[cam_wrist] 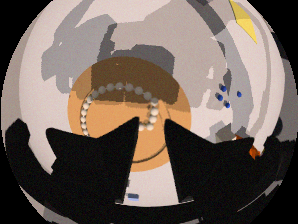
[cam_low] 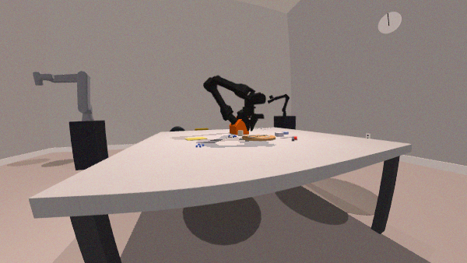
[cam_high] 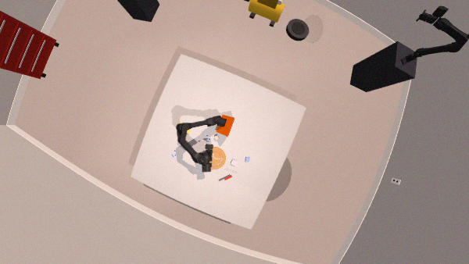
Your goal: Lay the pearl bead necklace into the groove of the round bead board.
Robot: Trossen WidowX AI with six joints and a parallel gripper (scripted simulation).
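Right now my gripper tip is 4 cm to the right of the round tan bead board, 3 cm short of it and 3 cm above it. The rest, counted from my gripper tip: tool 20 cm to the left, 17 cm ahead, 4 cm below; white square 22 cm to the left, 3 cm below, 1 cm ahead; pale blue cube 33 cm to the left, 5 cm behind, 4 cm below.
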